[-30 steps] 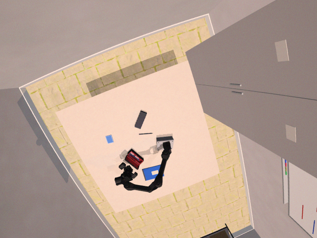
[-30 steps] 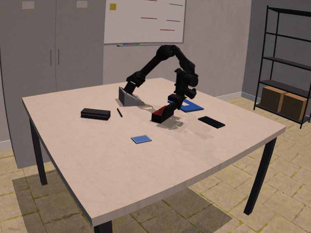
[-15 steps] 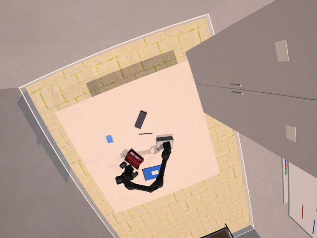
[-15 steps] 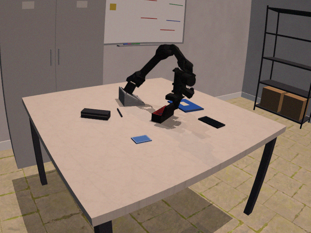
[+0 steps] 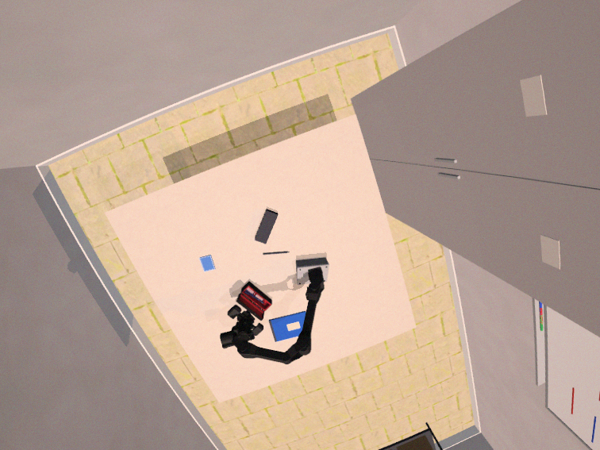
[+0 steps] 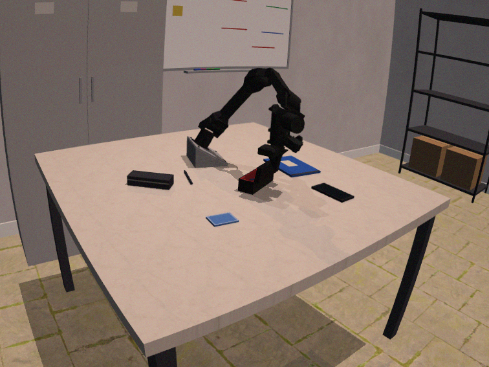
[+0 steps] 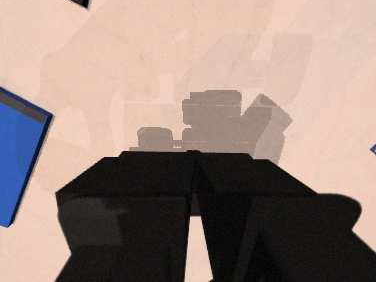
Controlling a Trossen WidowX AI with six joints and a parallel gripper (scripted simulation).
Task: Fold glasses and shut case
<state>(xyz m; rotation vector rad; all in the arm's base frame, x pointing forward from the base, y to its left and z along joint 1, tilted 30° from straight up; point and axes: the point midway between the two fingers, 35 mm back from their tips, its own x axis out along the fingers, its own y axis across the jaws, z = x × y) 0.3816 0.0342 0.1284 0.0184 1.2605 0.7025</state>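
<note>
Right now my hand is 20 mm past the black lid, 10 mm to the left of it and 40 mm above it. From my hand the other things lie so: glasses case 40 mm behind, 20 mm to the right, 60 mm below; then small blue card 120 mm ahead, 280 mm to the right, 110 mm below; then black box 220 mm behind, 380 mm to the right, 90 mm below.
</note>
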